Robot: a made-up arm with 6 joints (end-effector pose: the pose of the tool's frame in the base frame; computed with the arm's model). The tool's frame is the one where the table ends. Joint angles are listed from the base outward.
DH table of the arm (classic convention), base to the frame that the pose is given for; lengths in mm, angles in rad. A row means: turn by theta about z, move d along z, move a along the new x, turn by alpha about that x. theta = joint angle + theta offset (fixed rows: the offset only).
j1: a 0; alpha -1.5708; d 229; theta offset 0
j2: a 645; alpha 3.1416; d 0; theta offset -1.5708
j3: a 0; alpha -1.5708; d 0; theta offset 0
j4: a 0; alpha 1.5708; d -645; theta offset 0
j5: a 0; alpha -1.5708; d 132; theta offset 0
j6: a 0; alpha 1.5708; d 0; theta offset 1.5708
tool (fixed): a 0; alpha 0; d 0; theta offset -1.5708
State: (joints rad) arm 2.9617 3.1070 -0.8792 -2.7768 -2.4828 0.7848
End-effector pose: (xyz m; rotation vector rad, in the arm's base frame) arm 0.3427 -0.1877 0.0979 -0.3989 1.7184 0.1168
Working (the frame after each row of the table, in the pose's form):
after j1: 0.0000 0.0000 0.2290 -0.1919 -2.1272 2.1272
after j2: -0.0219 0.0040 -0.4156 -1.0568 1.3117 1.1015
after j3: -0.0219 0.0040 -0.4156 -2.8669 0.2586 1.0893
after j4: 0.3994 -0.0726 0.0667 0.1805 -1.5321 1.6479
after j5: 0.3427 -0.1877 0.0979 -0.2273 0.0878 -0.4598
after j6: 0.3427 -0.1877 0.0979 1.0265 1.6471 1.2187

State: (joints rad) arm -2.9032 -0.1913 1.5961 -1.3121 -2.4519 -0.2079
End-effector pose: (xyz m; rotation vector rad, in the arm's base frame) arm 0.1248 0.0651 1.5196 0.6556 0.6407 -1.6695
Working (the frame after each row of the table, in the pose's form):
after j1: 0.0000 0.0000 0.2290 -0.2509 2.0949 -2.0949
after j2: 0.1192 0.0290 0.8622 -1.1338 -1.1885 -0.8871
after j3: 0.1192 0.0290 0.8622 3.0759 0.3684 -0.3344
after j4: 0.2539 0.0617 1.4922 -1.1000 -1.0129 1.3250
after j5: 0.1248 0.0651 1.5196 -0.7370 -0.4123 -1.4334
after j6: 0.1248 0.0651 1.5196 0.8073 -0.0093 -0.1956

